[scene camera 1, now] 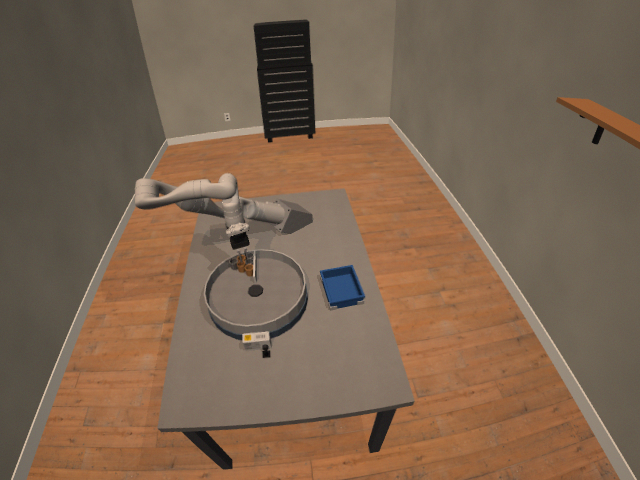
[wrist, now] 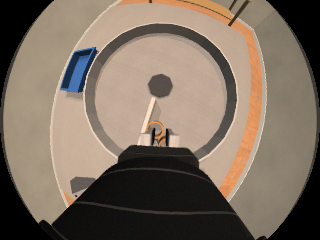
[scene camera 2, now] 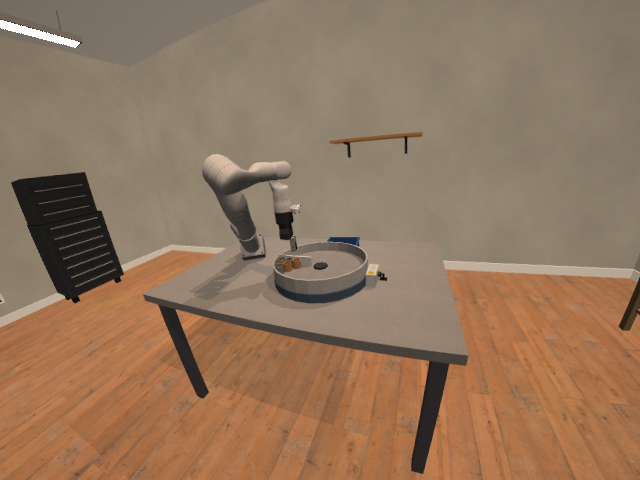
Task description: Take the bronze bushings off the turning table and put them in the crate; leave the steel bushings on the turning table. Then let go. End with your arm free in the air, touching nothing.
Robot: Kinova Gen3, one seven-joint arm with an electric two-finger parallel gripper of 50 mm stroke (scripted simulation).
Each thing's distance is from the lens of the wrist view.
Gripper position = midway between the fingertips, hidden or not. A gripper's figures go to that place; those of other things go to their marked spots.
my gripper (wrist: 160,134): 0.18 m
blue crate (wrist: 81,60): 0.55 m
